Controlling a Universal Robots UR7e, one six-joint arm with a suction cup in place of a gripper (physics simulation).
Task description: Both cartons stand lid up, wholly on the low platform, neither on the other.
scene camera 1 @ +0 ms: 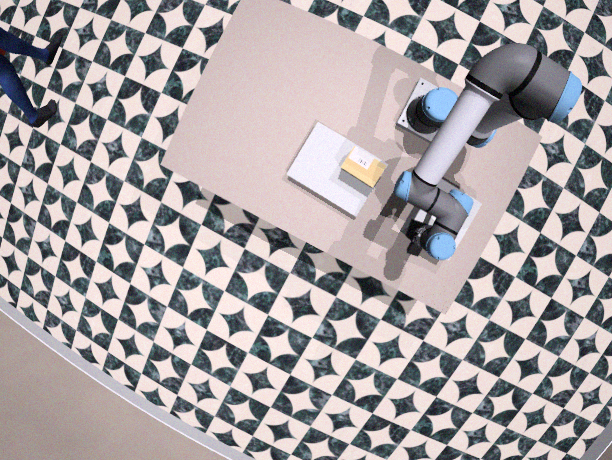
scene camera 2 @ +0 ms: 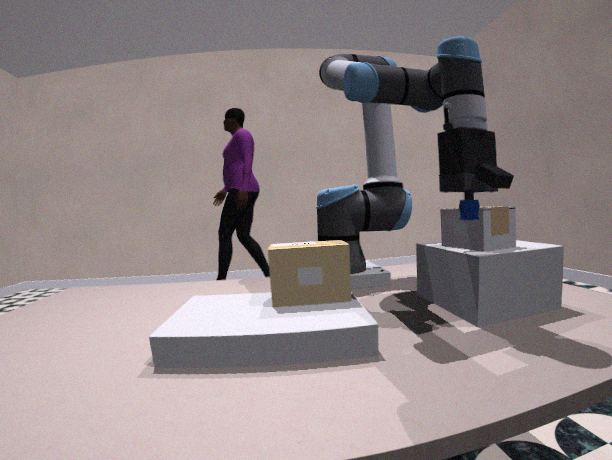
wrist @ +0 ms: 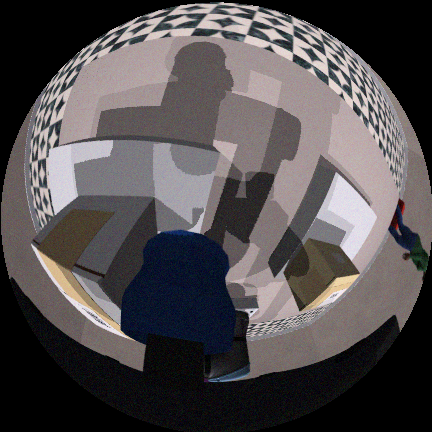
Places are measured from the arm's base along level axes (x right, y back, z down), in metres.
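Pixels of known places: hand, tool point: (scene camera 2: 469, 219) (wrist: 184, 267); arm's base, link origin: (scene camera 1: 425, 114).
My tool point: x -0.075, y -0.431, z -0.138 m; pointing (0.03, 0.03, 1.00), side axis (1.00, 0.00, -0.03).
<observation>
Ahead of a thing's pixels: the offset from my tool point to its top centre. Level surfaces: height alone.
The tan carton @(dx +0.247, dy +0.150, dz +0.030 m) (scene camera 1: 364, 172) (scene camera 2: 310, 275) (wrist: 320, 260) stands lid up on the low white platform @(dx +0.337, dy +0.116, dz +0.130 m) (scene camera 1: 312, 160) (scene camera 2: 200, 322) (wrist: 356, 210), near one end. The grey-white carton @(dx -0.076, dy +0.056, dz -0.019 m) (scene camera 2: 462, 232) (wrist: 107, 245), with a tan patch on its side, stands upright on the tall block @(dx -0.105, dy +0.066, dz +0.058 m) (scene camera 2: 525, 285) (wrist: 60, 175); its top bears tan tape and a label. My suction cup (scene camera 2: 469, 216) (wrist: 180, 260) is blue, points down and holds nothing. In scene camera 2 it overlaps the upper near side of the grey-white carton, its rim below the lid's level. Whether it touches is unclear. The arm hides it in scene camera 1.
The platform, block and arm base (scene camera 1: 410, 122) stand on the pinkish table @(dz +0.178 m) (scene camera 1: 240, 100) (scene camera 2: 90, 410). The block is much taller than the platform, with a gap between them. One person (scene camera 2: 240, 160) walks behind the table; another's legs (scene camera 1: 17, 85) show at far left.
</observation>
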